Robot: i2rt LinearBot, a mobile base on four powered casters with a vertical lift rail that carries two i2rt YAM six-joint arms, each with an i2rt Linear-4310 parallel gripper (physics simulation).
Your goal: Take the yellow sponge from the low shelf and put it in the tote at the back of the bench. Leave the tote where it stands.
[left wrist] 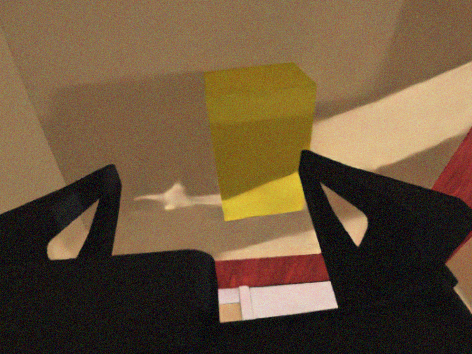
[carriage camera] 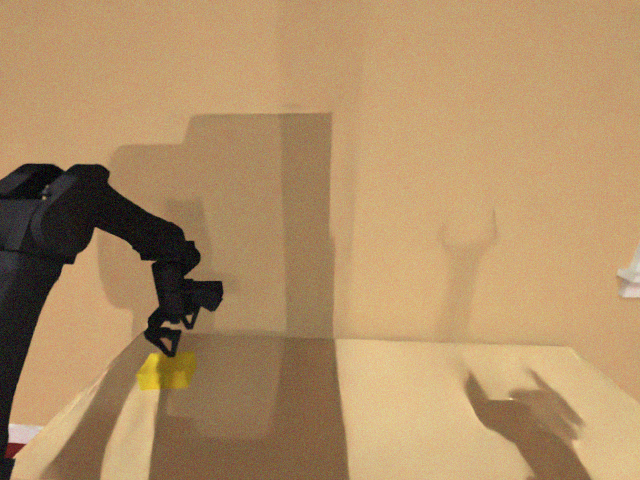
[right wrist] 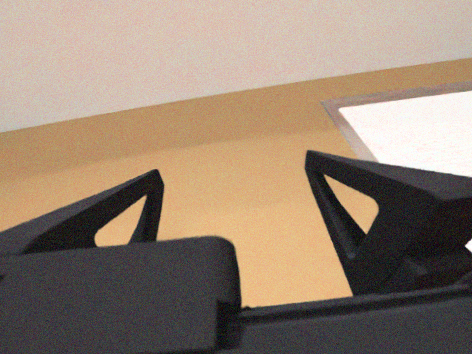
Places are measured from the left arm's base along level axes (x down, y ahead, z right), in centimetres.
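Pixels of known places: left gripper, between the fingertips: (left wrist: 210, 167) (carriage camera: 181, 342); right gripper, between the fingertips: (right wrist: 232, 168).
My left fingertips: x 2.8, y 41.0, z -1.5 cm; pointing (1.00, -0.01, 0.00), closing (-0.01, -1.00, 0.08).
Behind a point stands the place of what it marks.
The yellow sponge (carriage camera: 166, 370) {x 5.5, y 35.1, z -2.1 cm} (left wrist: 260, 135) {x 5.5, y 37.8, z -1.2 cm} lies on the low shelf (carriage camera: 429, 428) {x 10.0, y 28.2, z 53.3 cm}, near its far left corner in the carriage view. My left gripper (carriage camera: 181, 338) {x 2.8, y 41.0, z -1.5 cm} (left wrist: 210, 167) {x 2.8, y 41.0, z -1.5 cm} is open and hangs above the sponge. In the left wrist view the sponge shows beyond the fingertips, nearer to the right-hand finger, which overlaps its edge. My right gripper (right wrist: 232, 168) {x -43.3, y 5.1, z 64.1 cm} is open, with no object between its fingers. The tote does not show in these views.
A wall stands behind the shelf. Shadows of the robot fall on wall and shelf. A red edge (left wrist: 270, 271) {x 71.0, y 3.7, z -127.5 cm} and a white strip (left wrist: 295, 299) {x 60.5, y -11.6, z -143.1 cm} show below the sponge in the left wrist view. A white panel with a grey border (right wrist: 415, 125) {x -107.2, y 56.1, z 145.8 cm} shows in the right wrist view.
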